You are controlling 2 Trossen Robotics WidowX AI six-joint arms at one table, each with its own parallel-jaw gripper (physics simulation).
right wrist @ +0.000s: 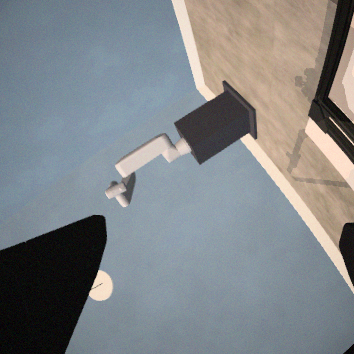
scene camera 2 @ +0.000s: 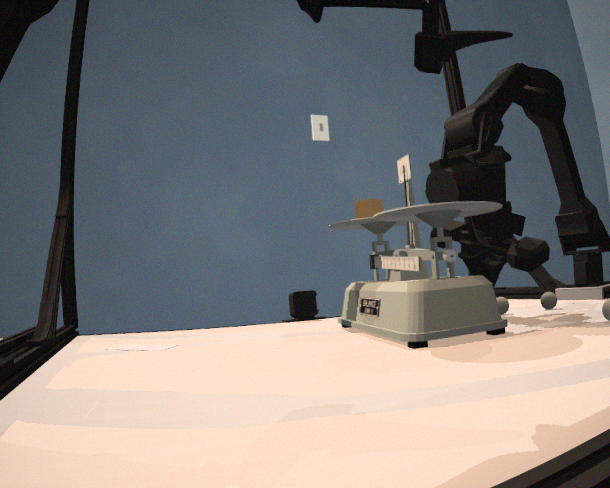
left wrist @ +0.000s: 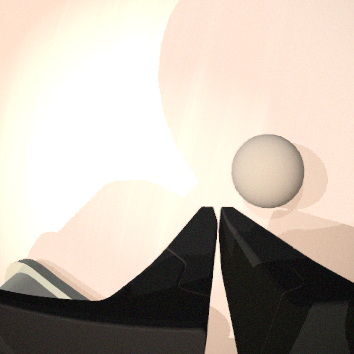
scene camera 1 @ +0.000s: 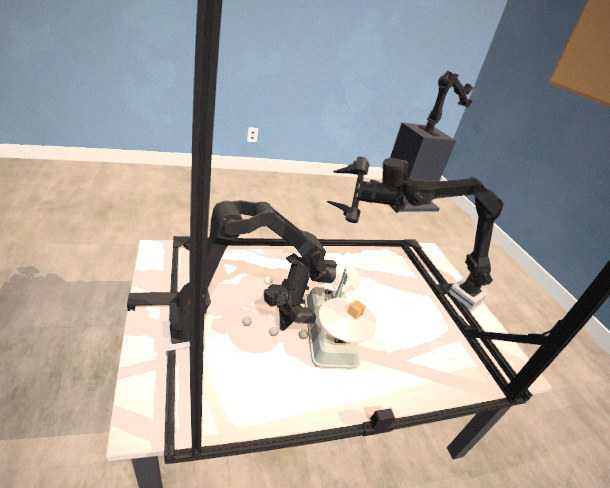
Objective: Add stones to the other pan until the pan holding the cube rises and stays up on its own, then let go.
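Where they show: left gripper, fingertip midpoint: (left wrist: 215,218) (scene camera 1: 282,330); right gripper, fingertip midpoint: (right wrist: 230,233) (scene camera 1: 329,186); left arm's base at its link origin: (scene camera 2: 589,285) (scene camera 1: 182,332); right arm's base at its link origin: (scene camera 1: 470,289).
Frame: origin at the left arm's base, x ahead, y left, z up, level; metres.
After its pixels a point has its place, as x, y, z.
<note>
An orange cube (scene camera 1: 356,309) {0.408, -0.145, 0.163} (scene camera 2: 368,208) {0.428, -0.121, 0.151} sits on one round pan (scene camera 1: 338,325) {0.356, -0.163, 0.135} (scene camera 2: 345,223) {0.450, -0.149, 0.133} of the grey-green balance. The other pan (scene camera 1: 352,279) {0.484, 0.004, 0.123} (scene camera 2: 457,207) {0.454, 0.077, 0.121} shows no stones. The balance beam looks nearly level in scene camera 2, with the cube's pan slightly lower in the picture. Several round grey stones, among them one (scene camera 1: 246,321) {0.176, 0.007, 0.002}, another (scene camera 1: 273,331) {0.241, -0.043, 0.002} and one by the base (scene camera 1: 303,334) {0.322, -0.071, 0.003}, lie left of the balance. My left gripper (scene camera 1: 283,327) {0.263, -0.050, 0.010} (left wrist: 215,218) {0.263, -0.050, 0.010} is shut and empty, low over the table; a stone (left wrist: 267,170) {0.245, -0.035, 0.006} lies just beyond its fingertips. My right gripper (scene camera 1: 330,186) {0.446, 0.199, 0.326} (right wrist: 230,233) {0.446, 0.199, 0.326} is open and empty, high behind the table.
The balance base (scene camera 1: 335,354) {0.370, -0.175, 0.030} (scene camera 2: 447,305) {0.468, 0.065, 0.019} stands close to the left gripper. The left arm's wrist (scene camera 1: 325,269) {0.361, -0.029, 0.204} is beside the other pan; contact cannot be told. Black frame rails (scene camera 1: 284,444) {0.177, -0.345, -0.023} edge the table, with a small black box (scene camera 1: 382,419) {0.402, -0.375, 0.030} on the front rail.
</note>
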